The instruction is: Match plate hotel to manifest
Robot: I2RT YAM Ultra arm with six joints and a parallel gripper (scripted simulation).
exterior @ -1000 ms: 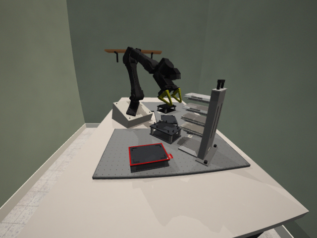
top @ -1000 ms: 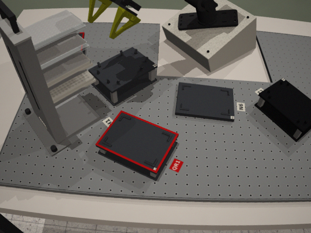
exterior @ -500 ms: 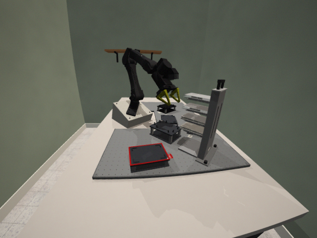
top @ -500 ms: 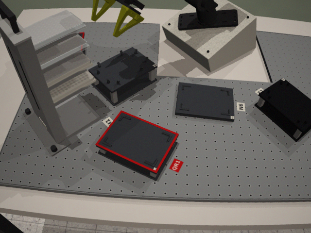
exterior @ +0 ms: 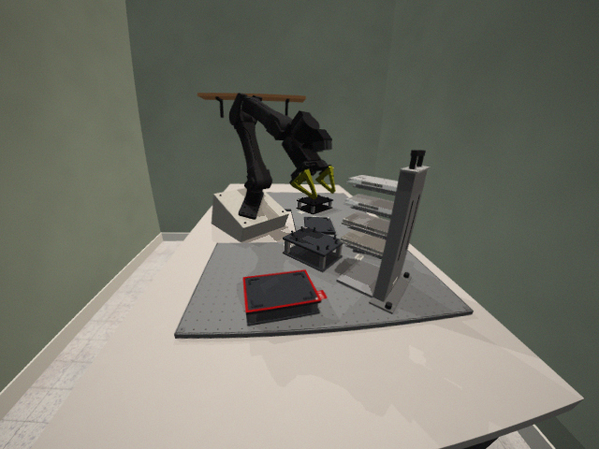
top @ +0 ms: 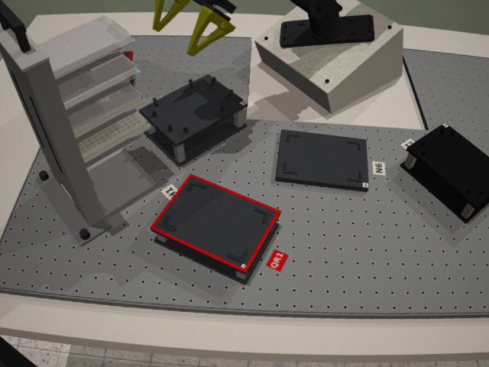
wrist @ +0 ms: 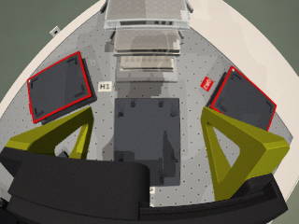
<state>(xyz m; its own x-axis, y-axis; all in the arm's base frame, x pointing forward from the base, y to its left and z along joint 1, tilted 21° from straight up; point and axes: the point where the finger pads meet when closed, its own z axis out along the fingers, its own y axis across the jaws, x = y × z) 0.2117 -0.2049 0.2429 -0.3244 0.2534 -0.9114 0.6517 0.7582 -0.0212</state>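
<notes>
Now: the black regrip nest RG 20 mm behind my hand, 20 mm to the left of it and 160 mm below it. From my hand the other things lie so: RG label: 100 mm behind, 90 mm to the left, 220 mm below; translucent plate: 110 mm ahead, 100 mm to the right, 60 mm above; plate hotel H1: 170 mm ahead, 160 mm to the right, 60 mm below.
</notes>
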